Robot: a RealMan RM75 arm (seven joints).
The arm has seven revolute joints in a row. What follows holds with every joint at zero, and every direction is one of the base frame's.
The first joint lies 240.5 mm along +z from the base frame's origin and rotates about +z.
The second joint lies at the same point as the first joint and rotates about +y.
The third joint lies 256 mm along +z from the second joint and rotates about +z.
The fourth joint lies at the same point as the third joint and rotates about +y.
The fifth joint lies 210 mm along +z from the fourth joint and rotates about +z.
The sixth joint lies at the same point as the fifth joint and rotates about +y.
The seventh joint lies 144 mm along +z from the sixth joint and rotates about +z.
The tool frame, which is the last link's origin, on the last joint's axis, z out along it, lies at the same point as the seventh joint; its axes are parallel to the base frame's.
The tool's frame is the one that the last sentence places.
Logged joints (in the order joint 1, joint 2, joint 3, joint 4, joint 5, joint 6, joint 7), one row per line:
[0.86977, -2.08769, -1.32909, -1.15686, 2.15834, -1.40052, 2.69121]
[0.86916, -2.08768, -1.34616, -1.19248, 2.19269, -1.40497, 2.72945]
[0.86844, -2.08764, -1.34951, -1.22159, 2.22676, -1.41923, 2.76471]
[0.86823, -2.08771, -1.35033, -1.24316, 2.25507, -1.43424, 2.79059]
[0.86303, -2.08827, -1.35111, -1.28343, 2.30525, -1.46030, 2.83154]
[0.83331, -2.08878, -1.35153, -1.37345, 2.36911, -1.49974, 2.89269]
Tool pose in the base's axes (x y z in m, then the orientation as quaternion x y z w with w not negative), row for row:
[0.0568, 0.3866, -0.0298, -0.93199, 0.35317, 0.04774, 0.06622]
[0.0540, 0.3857, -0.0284, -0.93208, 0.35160, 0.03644, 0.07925]
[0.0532, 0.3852, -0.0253, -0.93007, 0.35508, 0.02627, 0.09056]
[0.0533, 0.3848, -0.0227, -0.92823, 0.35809, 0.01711, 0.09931]
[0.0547, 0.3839, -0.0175, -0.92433, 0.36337, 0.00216, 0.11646]
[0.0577, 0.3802, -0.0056, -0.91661, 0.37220, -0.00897, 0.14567]
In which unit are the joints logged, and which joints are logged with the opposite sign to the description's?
The joints are logged in radians. Opposite sign: joint 2, joint 5.
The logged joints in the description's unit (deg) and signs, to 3 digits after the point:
[49.834, 119.616, -76.151, -66.283, -123.664, -80.244, 154.195]
[49.799, 119.615, -77.129, -68.324, -125.632, -80.499, 156.386]
[49.758, 119.613, -77.321, -69.992, -127.584, -81.316, 158.406]
[49.746, 119.617, -77.368, -71.228, -129.206, -82.176, 159.889]
[49.448, 119.649, -77.413, -73.535, -132.081, -83.669, 162.235]
[47.745, 119.678, -77.437, -78.693, -135.740, -85.929, 165.739]

